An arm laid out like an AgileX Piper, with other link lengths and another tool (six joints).
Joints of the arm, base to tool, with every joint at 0 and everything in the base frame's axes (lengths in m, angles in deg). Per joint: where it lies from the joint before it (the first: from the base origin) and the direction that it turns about. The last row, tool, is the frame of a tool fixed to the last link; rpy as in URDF.
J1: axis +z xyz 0 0 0.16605
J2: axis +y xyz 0 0 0
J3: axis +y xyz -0.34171 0 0.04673
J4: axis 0.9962 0 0.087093 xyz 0.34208 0 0.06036
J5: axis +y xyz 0 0 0
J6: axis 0.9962 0 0.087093 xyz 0.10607 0 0.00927
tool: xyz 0.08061 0 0.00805 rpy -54.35 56.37 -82.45
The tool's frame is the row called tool.
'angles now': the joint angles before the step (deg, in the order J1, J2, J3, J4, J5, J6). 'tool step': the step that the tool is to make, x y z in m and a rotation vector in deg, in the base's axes. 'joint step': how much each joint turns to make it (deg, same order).
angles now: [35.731 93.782 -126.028 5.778 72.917 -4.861]
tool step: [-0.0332 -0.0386 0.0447 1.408 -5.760 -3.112]
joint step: [0.111 -5.872 0.087 -4.097 0.220 1.092]
